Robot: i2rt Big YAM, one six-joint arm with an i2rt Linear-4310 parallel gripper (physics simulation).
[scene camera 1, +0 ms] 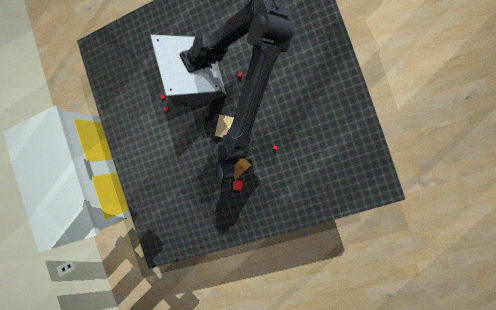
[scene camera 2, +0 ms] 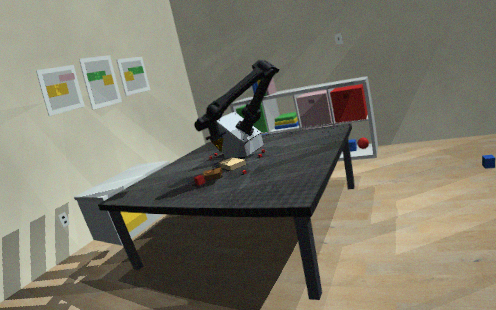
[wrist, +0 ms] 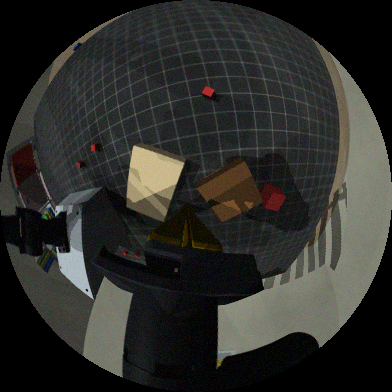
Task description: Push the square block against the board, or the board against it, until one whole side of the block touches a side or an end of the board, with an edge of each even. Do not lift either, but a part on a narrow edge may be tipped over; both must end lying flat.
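Frame: origin at the arm's base, x ahead, y left, z up, level; metres.
Seen in the pictures: gripper, fingertip midpoint: (scene camera 2: 220, 151) (wrist: 186, 207); arm's base, link origin: (scene camera 1: 195, 59) (scene camera 2: 244, 128) (wrist: 62, 232).
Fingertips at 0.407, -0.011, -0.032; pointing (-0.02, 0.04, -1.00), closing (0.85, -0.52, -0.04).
Pixels of each thing's top centre, then the offset from my fingertips to it, as dx, dy, dz.
- pale wooden board, top centre: (wrist: 148, 188) (scene camera 1: 232, 128) (scene camera 2: 231, 161) -0.096, +0.001, -0.093
- brown square block, top centre: (wrist: 232, 195) (scene camera 1: 235, 164) (scene camera 2: 211, 171) +0.061, -0.059, -0.093
- red cube, top centre: (wrist: 275, 201) (scene camera 1: 237, 185) (scene camera 2: 198, 176) +0.152, -0.094, -0.083
The pale wooden board (scene camera 1: 220, 129) (scene camera 2: 233, 163) (wrist: 155, 177) lies flat on the dark table. The brown square block (scene camera 1: 242, 168) (scene camera 2: 212, 174) (wrist: 227, 187) appears to lie flat to the board's right in the wrist view. It is turned at an angle to the board, and a gap separates the two. My gripper (scene camera 2: 219, 148) (wrist: 186, 207) is shut and empty. In the wrist view its yellow fingertips show at the near side of the gap between board and block; their exact height is unclear. In scene camera 1 the arm hides the fingertips and covers part of the block's surroundings.
A red cube (scene camera 1: 237, 185) (scene camera 2: 200, 180) (wrist: 273, 197) stands close beside the block, on the side away from the board. Several tiny red cubes are scattered about, one (scene camera 1: 275, 147) (wrist: 208, 92) off to the side. The arm's white base box (scene camera 1: 177, 62) (wrist: 75, 245) stands beyond the board.
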